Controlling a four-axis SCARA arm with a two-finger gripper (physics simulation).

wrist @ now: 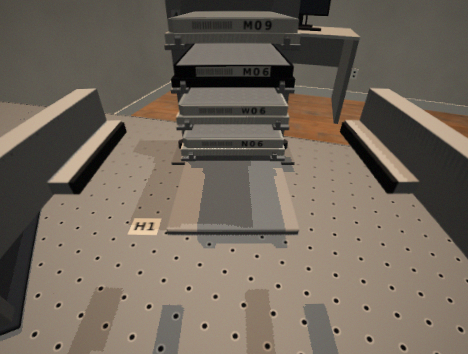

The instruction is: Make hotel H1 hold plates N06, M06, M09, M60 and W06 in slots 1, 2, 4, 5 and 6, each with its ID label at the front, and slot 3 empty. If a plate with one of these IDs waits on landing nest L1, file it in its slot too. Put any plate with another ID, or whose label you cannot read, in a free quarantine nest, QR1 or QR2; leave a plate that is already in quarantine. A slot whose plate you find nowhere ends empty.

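Hotel H1 [290, 220] stands ahead in the wrist view, its base plate on the deck. From top to bottom it holds a light plate labelled M09 [220, 25], a black-framed plate labelled M06 [215, 72], a light plate labelled W06 [225, 110] and a light plate labelled N06 [225, 144]. All four labels face front. I cannot tell the exact slot numbers. My gripper [233, 108] is open and empty, its fingers wide apart at left and right, in front of the hotel. L1, QR1 and QR2 do not show.
An H1 card [145, 226] lies on the perforated deck [350, 280] left of the hotel's base. A dark object [17, 280] stands at the lower left edge. Behind are a desk [327, 34] with a monitor [315, 7], and walls.
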